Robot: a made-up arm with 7 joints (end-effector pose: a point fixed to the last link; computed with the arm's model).
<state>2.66 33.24 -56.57 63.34 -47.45 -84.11 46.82</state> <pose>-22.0 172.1 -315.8 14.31 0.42 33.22</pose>
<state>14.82 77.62 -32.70 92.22 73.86 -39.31 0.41</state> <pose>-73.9 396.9 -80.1 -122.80 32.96 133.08</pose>
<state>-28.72 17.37 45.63 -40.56 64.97 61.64 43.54</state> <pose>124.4 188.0 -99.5 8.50 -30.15 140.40</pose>
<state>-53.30 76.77 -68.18 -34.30 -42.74 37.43 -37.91</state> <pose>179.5 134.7 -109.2 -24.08 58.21 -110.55</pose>
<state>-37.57 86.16 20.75 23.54 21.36 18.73 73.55</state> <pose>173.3 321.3 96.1 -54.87 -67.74 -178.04</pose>
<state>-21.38 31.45 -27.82 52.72 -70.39 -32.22 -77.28</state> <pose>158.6 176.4 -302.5 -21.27 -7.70 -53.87</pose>
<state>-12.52 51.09 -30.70 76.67 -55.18 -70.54 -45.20</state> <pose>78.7 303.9 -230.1 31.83 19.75 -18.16</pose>
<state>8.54 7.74 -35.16 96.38 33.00 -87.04 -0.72</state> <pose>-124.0 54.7 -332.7 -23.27 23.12 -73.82</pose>
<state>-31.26 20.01 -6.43 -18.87 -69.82 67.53 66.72</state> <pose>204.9 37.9 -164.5 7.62 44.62 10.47</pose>
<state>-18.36 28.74 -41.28 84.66 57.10 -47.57 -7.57</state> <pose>52.9 173.7 -346.2 -9.68 67.72 -116.22</pose>
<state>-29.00 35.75 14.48 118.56 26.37 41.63 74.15</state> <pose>27.6 235.4 -291.3 143.72 -15.70 92.47</pose>
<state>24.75 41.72 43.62 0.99 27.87 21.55 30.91</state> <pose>-4.6 310.5 -139.3 85.70 -25.21 61.95</pose>
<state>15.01 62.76 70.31 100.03 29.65 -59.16 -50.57</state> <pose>-81.5 371.1 -133.6 43.40 51.63 21.60</pose>
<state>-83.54 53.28 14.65 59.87 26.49 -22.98 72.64</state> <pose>315.5 243.3 63.6 -40.58 -47.13 122.78</pose>
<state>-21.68 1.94 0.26 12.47 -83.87 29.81 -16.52</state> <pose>195.9 12.3 -255.1 -86.33 -7.57 -36.28</pose>
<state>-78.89 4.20 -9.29 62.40 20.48 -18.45 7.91</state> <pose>366.5 -56.2 -88.2 38.16 -17.50 -24.20</pose>
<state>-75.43 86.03 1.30 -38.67 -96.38 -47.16 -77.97</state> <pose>102.0 147.7 150.8 93.15 20.69 -141.97</pose>
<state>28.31 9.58 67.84 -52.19 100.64 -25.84 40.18</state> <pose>-45.0 169.0 -104.8 168.21 -20.44 -16.15</pose>
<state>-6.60 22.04 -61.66 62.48 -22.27 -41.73 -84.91</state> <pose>9.4 92.3 -362.8 -42.66 4.43 -129.70</pose>
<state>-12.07 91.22 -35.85 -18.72 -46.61 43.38 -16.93</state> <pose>130.9 239.1 -109.0 50.08 81.16 2.80</pose>
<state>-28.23 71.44 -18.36 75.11 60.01 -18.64 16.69</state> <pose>134.7 372.3 -127.3 137.40 23.96 36.20</pose>
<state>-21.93 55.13 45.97 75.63 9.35 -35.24 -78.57</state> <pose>108.6 360.9 -162.4 14.20 34.84 -24.44</pose>
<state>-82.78 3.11 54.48 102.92 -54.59 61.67 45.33</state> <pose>322.7 -65.5 -148.0 -138.79 40.37 -114.12</pose>
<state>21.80 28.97 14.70 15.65 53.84 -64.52 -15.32</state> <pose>-17.7 187.3 -256.0 52.27 35.28 -51.16</pose>
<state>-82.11 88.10 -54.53 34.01 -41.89 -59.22 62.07</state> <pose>235.6 252.0 92.0 -57.73 -74.45 94.38</pose>
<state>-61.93 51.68 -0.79 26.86 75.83 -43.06 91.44</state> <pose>307.3 182.5 -18.2 -174.98 -51.26 -126.72</pose>
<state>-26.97 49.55 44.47 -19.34 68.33 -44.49 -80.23</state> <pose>161.4 219.3 -20.3 145.00 24.57 30.45</pose>
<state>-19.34 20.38 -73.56 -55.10 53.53 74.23 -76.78</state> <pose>72.8 -12.3 -167.3 1.17 48.49 -104.58</pose>
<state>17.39 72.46 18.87 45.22 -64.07 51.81 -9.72</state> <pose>17.0 375.2 -120.4 42.68 67.59 85.96</pose>
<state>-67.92 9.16 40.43 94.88 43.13 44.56 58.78</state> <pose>294.5 45.9 -241.1 87.18 19.93 74.56</pose>
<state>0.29 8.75 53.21 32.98 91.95 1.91 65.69</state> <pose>5.9 208.0 -312.0 112.51 -28.96 40.99</pose>
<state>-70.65 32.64 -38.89 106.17 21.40 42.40 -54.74</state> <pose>284.3 211.7 -164.1 152.38 61.59 136.47</pose>
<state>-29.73 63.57 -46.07 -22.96 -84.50 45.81 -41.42</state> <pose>153.0 126.6 -167.0 -65.57 14.40 -110.43</pose>
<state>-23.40 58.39 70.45 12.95 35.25 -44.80 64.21</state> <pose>102.5 320.3 6.9 -105.72 -56.71 -160.08</pose>
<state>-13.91 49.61 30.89 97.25 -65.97 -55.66 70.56</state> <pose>12.5 337.8 -215.8 -10.79 -4.03 166.48</pose>
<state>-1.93 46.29 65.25 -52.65 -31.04 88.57 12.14</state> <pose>60.1 229.3 -49.4 28.13 6.48 51.94</pose>
